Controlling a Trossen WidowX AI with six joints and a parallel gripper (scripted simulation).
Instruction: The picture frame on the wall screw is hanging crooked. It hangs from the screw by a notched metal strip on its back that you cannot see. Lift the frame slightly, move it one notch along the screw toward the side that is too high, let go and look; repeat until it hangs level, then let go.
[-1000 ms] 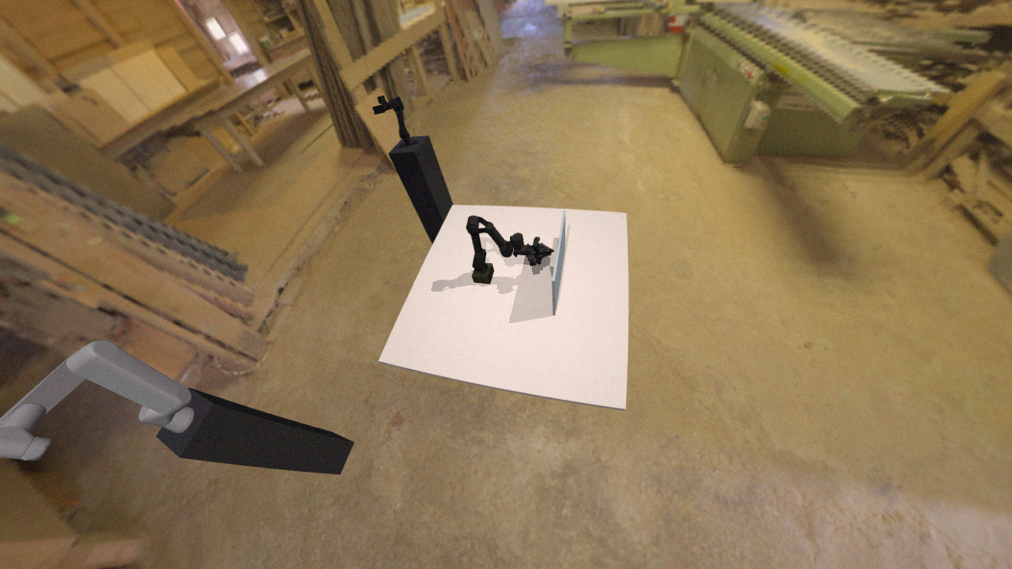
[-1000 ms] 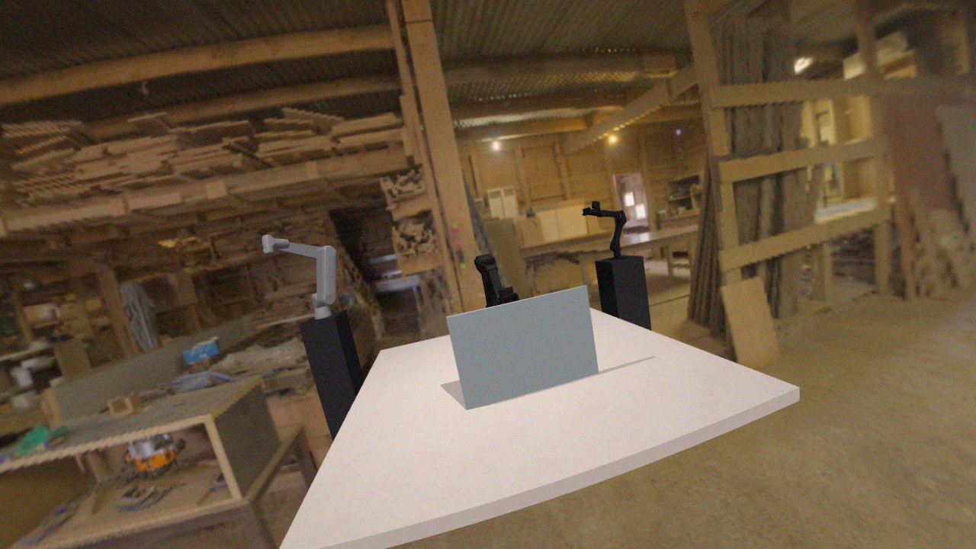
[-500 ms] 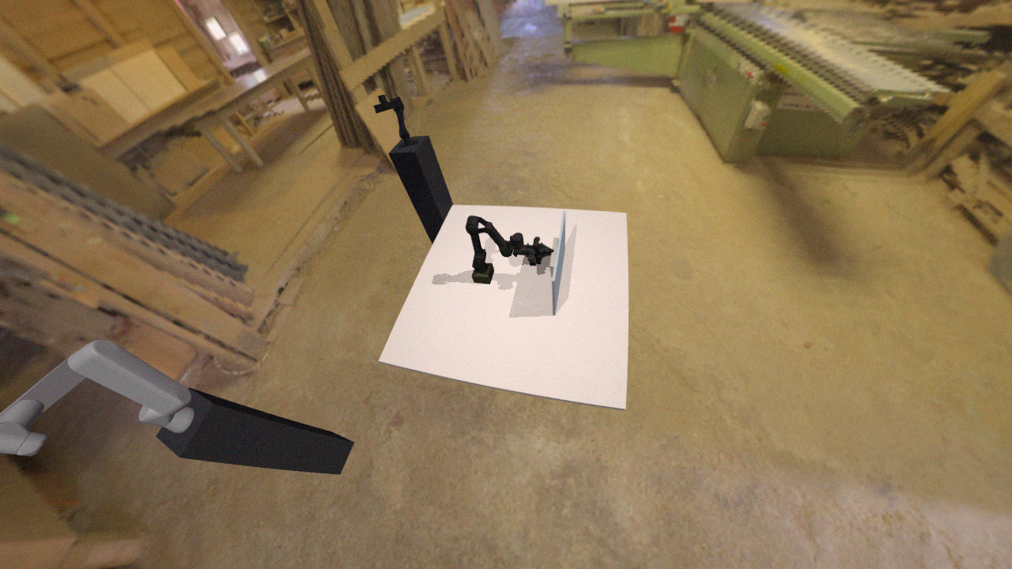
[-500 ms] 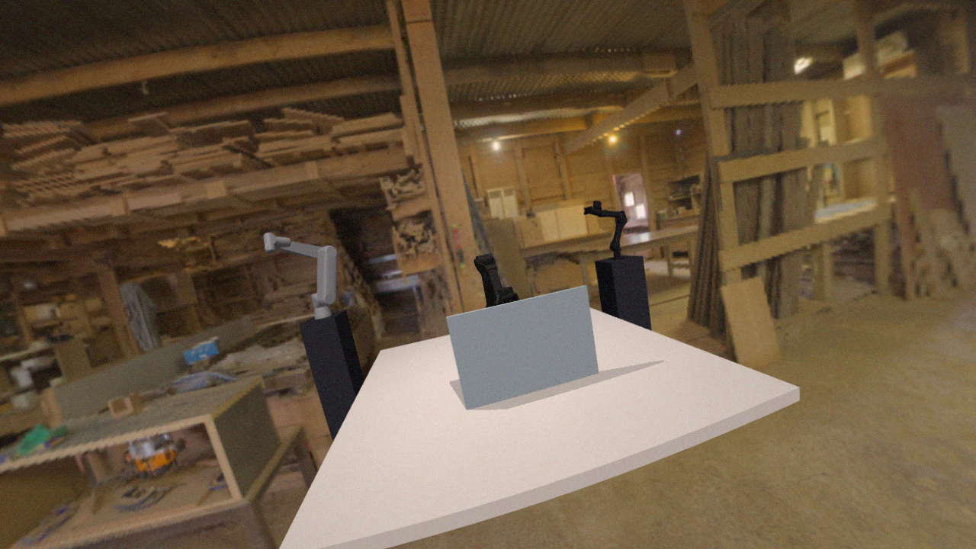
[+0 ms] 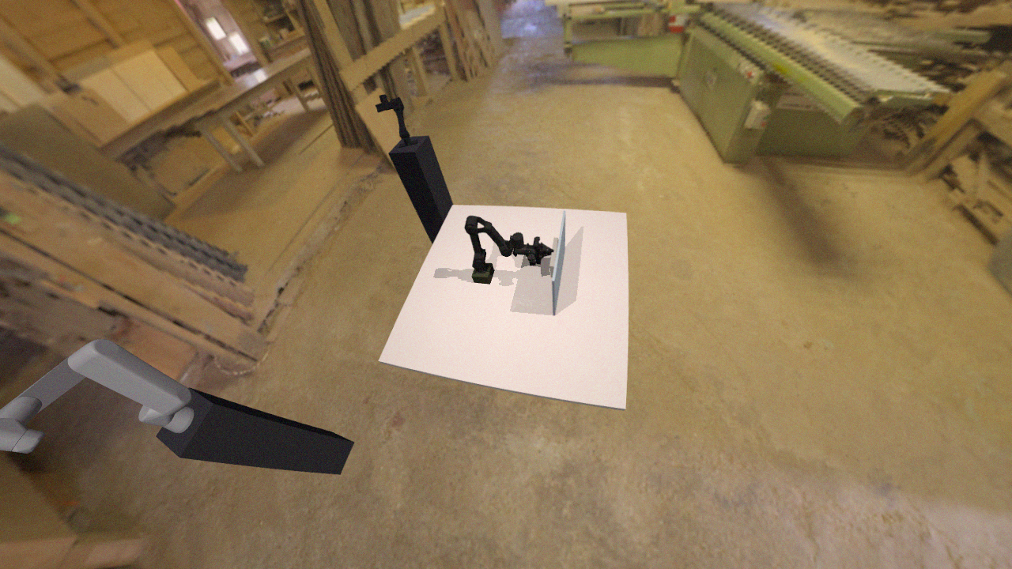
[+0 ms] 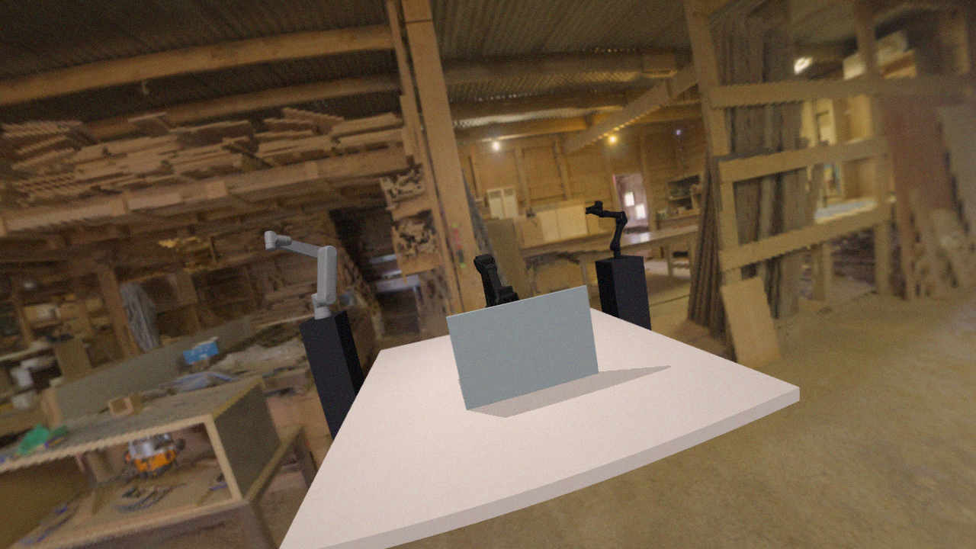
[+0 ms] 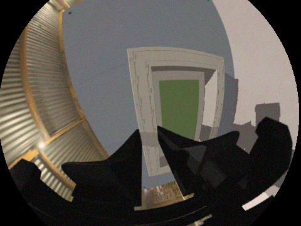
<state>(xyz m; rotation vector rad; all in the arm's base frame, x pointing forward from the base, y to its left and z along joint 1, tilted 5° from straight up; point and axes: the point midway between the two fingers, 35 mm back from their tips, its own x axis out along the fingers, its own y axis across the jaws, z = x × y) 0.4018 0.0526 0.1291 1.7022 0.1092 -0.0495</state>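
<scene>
The picture frame is 1 cm ahead of my gripper tip, 1 cm to the left of it and 5 cm below it. Also, from my gripper tip: wall panel: 2 cm ahead, 1 cm to the right, 7 cm below.
</scene>
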